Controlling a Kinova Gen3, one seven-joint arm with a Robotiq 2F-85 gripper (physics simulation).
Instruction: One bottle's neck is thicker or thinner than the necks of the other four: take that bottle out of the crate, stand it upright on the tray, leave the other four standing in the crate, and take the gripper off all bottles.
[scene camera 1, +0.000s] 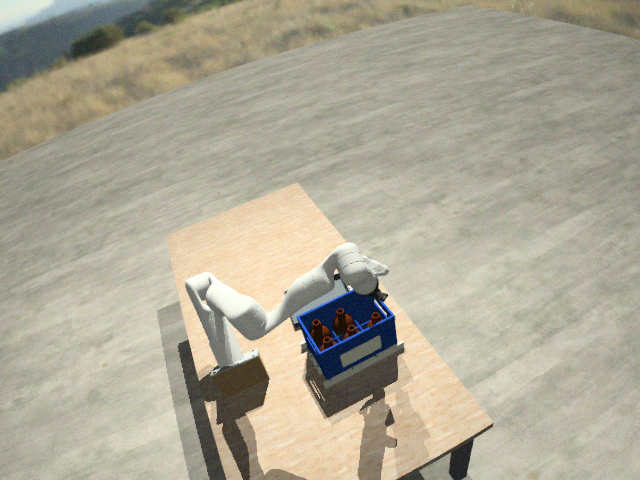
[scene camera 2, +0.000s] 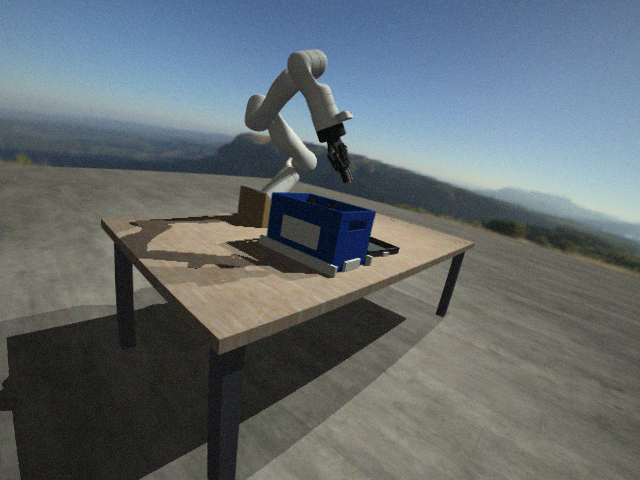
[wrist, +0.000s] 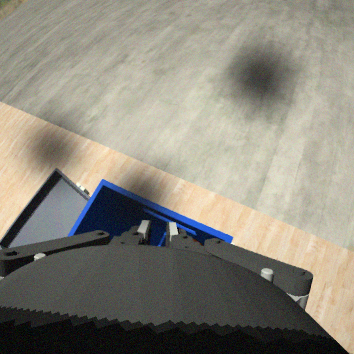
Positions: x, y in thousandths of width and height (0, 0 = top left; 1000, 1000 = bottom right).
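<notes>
Dark grey tray (wrist: 145, 603), visible. My gripper (scene camera 2: 545, 380), visible; in the wrist view too (wrist: 445, 660).
</notes>
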